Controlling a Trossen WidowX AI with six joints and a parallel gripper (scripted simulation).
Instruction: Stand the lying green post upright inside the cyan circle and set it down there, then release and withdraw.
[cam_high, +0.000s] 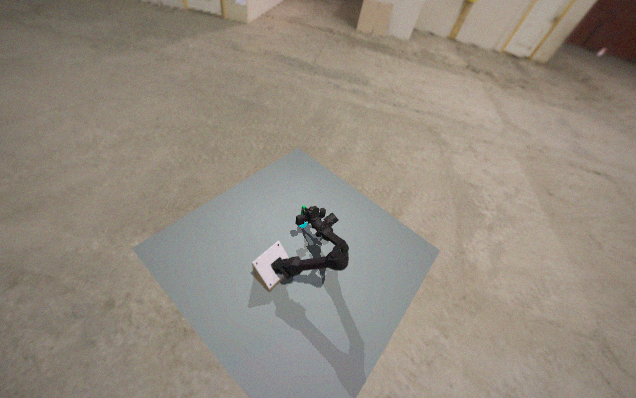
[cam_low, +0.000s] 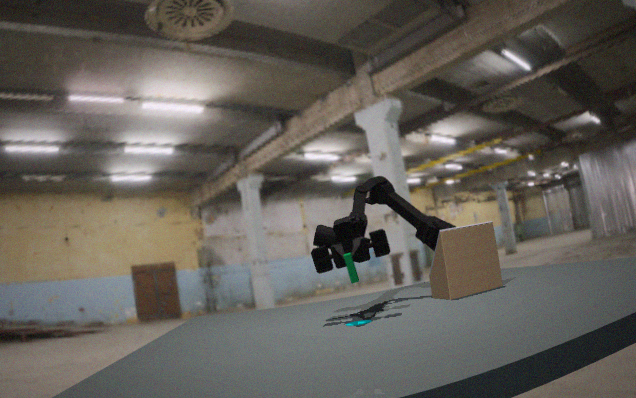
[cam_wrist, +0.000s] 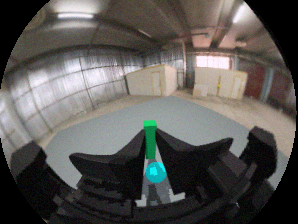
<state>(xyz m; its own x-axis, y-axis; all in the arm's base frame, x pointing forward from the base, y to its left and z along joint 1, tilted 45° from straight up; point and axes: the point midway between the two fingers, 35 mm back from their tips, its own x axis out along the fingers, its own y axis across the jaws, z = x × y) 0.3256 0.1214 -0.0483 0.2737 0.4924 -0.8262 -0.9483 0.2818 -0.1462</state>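
The cyan circle is 2 cm to the right of my gripper tip and 15 cm below it. Also, from my gripper tip: green post: 2 cm below.
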